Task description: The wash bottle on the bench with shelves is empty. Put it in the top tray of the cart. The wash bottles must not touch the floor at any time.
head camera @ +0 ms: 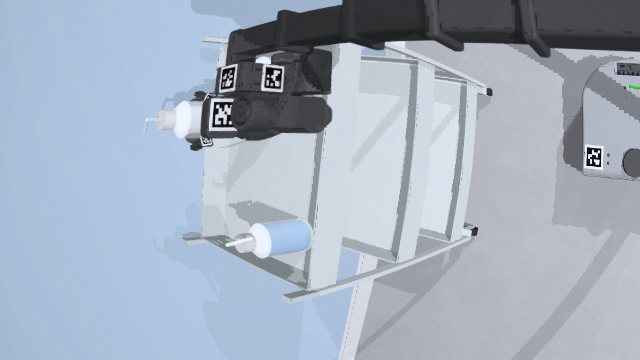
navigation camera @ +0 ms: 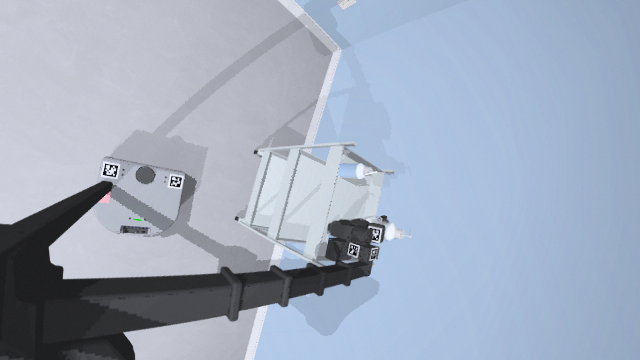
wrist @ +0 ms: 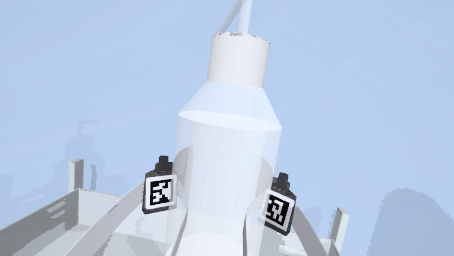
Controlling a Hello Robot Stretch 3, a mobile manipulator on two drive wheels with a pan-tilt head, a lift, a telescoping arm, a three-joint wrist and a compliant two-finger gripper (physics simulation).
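Places are measured from the robot's base along level axes (x right, y ahead, z up), in millimetres.
Pixels of known places: gripper, fingertip midpoint: (head camera: 191, 120) (wrist: 223, 169); robot's base at its link origin: (head camera: 633, 161) (navigation camera: 144, 174).
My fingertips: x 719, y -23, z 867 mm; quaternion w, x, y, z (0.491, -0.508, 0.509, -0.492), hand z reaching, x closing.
Ahead of a thing's pixels: the offset from my fingertips to its top centre. "spot": to the spot under its first point.
The empty wash bottle @[dx -39, dy +4, dz +123 mm] (head camera: 186, 120) (navigation camera: 391, 231) (wrist: 227, 135), clear with a white cap and bent spout, is upright between the fingers of my gripper (head camera: 200, 120) (navigation camera: 382, 232) (wrist: 223, 169), which is shut on it. Its lower part is hidden in the head and navigation views. The cart @[spot: dx -168, dy +125, dz -171 mm] (head camera: 332, 200) (navigation camera: 326, 200) has three trays; gripper and bottle are at its top tray's arm side, seen over the tray. The top tray's wall (wrist: 30, 225) shows low in the wrist view. I cannot tell whether the bottle's base touches the tray. The bench does not show.
A blue-filled wash bottle @[dx -79, dy +196, dz -30 mm] (head camera: 290, 237) (navigation camera: 352, 171) stands upright in the top tray, at the end away from my arm (head camera: 400, 25) (navigation camera: 175, 300). The tray area behind my wrist is hidden. My base (head camera: 610, 115) (navigation camera: 145, 200) is on the grey floor. A blue wall stands behind the cart.
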